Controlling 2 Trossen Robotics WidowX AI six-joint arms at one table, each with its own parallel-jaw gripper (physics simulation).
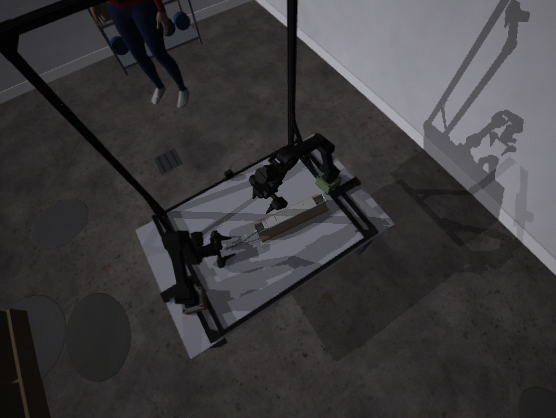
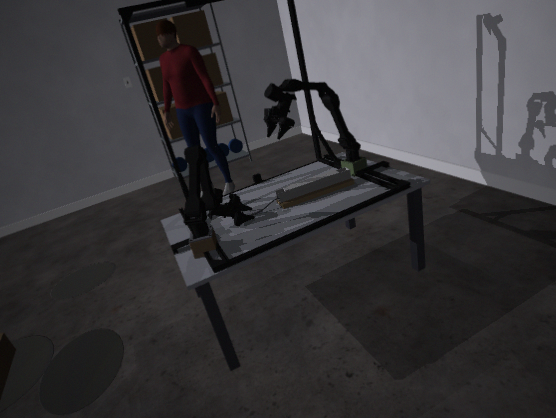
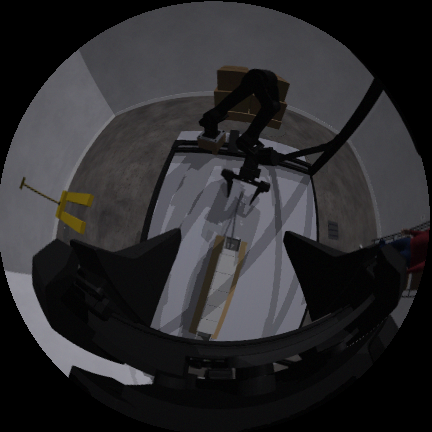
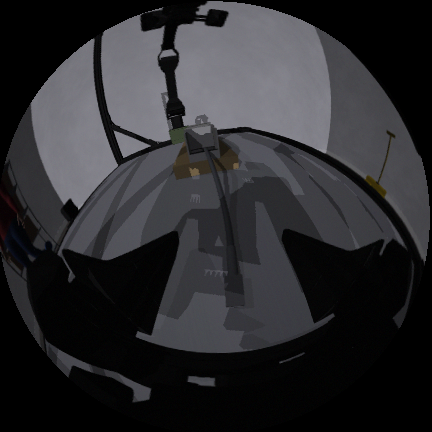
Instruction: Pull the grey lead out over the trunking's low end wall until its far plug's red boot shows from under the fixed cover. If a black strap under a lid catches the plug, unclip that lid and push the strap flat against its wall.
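Frame: origin at the left arm's base, x ahead, y left, z up, level; centimetres.
Seen in the pictures: left gripper, fingertip midpoint: [image 1: 259, 205] [image 2: 273, 138] [image 3: 234, 235]; right gripper, fingertip midpoint: [image 1: 233, 245] [image 2: 253, 213] [image 3: 238, 200] [image 4: 232, 235]; left arm's base at its link origin: [image 1: 329, 177] [image 2: 353, 159] [image 3: 218, 360] [image 4: 177, 127]; right arm's base at its link origin: [image 1: 191, 299] [image 2: 200, 233] [image 3: 211, 133].
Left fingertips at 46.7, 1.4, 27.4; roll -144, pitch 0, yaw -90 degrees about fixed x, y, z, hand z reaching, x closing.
Offsets run from my left fingertips to a thing's middle, as dx, dy, dz. "pt": to the spot under its first point.
The pale trunking [image 1: 290, 217] [image 2: 315, 186] [image 3: 220, 285] lies along the table between wooden side strips, its lids in a row. The grey lead {pt +11.1, -4.2, -33.1} [image 1: 245, 241] [image 3: 235, 217] [image 4: 220, 187] comes out over the end wall facing the right arm and runs down toward the table. Its near end, a dark block {pt +21.0, -7.3, -34.1} [image 4: 235, 292], shows between the right fingers' outlines. My right gripper [image 1: 232, 247] [image 2: 252, 213] [image 3: 238, 200] [image 4: 232, 235] is wide open around the lead's free part, not gripping it. My left gripper [image 1: 260, 205] [image 2: 274, 136] [image 3: 234, 235] is open and empty, high above the trunking. No red boot or black strap can be made out.
A black frame [image 1: 295, 285] runs round the table's edge, with tall posts [image 1: 291, 75] rising from it. The left arm's green base block [image 1: 328, 183] [image 2: 353, 165] stands near the trunking's far end. A person [image 2: 185, 80] stands behind the table by a shelf unit. Shadows cross the table.
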